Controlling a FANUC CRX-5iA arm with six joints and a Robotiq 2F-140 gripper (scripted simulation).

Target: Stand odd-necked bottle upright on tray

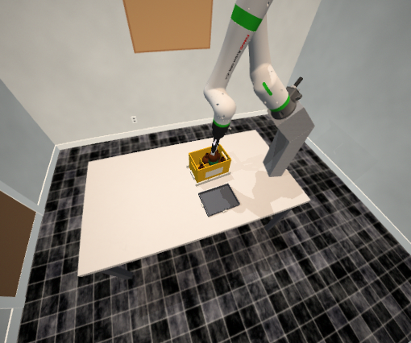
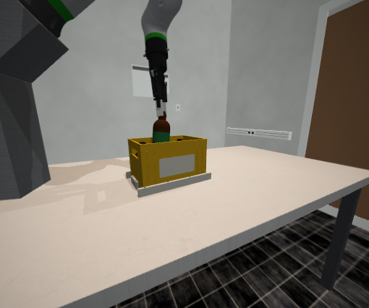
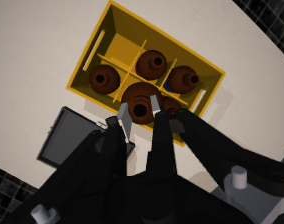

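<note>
The brown bottle is 1 cm behind my hand, 1 cm to the right of it and 8 cm below it. From my hand the other things lie so: crate: 2 cm behind, 5 cm to the right, 21 cm below; then dark grey tray: 10 cm ahead, 20 cm to the left, 28 cm below.
</note>
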